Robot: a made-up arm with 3 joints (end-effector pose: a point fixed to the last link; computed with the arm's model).
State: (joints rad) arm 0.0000 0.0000 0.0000
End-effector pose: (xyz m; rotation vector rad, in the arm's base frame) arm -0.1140 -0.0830 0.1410 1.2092 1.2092 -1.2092
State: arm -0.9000 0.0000 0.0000
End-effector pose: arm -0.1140 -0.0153 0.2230 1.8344 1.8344 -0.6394
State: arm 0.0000 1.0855 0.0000
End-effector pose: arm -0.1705 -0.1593 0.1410 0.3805 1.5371 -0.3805
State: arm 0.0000 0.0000 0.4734
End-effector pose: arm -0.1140 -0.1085 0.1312 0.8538 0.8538 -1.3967
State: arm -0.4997 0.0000 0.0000
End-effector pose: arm -0.1140 -0.0360 0.1790 1.5670 1.5670 -0.9298
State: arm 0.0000 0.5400 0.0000
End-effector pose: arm -0.1527 -0.1131 0.1410 0.8029 1.4174 -0.8029
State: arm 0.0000 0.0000 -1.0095
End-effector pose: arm -0.1140 -0.0578 0.1914 1.9035 1.9035 -0.5487
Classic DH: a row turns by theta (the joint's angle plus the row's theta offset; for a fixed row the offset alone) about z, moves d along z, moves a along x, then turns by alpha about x. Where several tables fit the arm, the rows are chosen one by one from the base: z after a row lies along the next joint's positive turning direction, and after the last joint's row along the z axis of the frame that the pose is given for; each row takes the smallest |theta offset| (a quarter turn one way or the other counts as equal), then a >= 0, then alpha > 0; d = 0 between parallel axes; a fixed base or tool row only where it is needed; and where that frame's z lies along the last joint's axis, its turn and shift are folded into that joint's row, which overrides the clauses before.
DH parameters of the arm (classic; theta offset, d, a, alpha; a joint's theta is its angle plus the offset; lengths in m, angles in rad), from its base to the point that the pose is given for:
base (fixed): -1.5708 0.252 0.134 1.5708
joint 1: 0 0.079 0.034 -1.5708
joint 2: 0 -0.063 -0.052 1.5708
joint 3: -1.5708 0.035 0.048 -1.5708
tool (fixed): 0 -0.033 0 0

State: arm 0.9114 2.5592 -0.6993
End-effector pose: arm -0.1093 -0.2840 0.3174 -1.5841 2.3193 -0.4941
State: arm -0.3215 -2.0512 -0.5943
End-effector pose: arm 0.0314 -0.1567 0.1556 -2.2598 0.3666 1.3178
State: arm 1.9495 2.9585 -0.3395
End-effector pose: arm -0.0626 -0.1734 0.4160 1.8635 -1.8564 0.8805
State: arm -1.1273 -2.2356 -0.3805
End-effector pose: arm 0.0217 -0.0773 0.1493 -1.3221 -0.1283 1.3887
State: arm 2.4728 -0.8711 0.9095
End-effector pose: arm -0.0752 -0.2192 0.3357 -0.5228 -2.0361 -1.0062
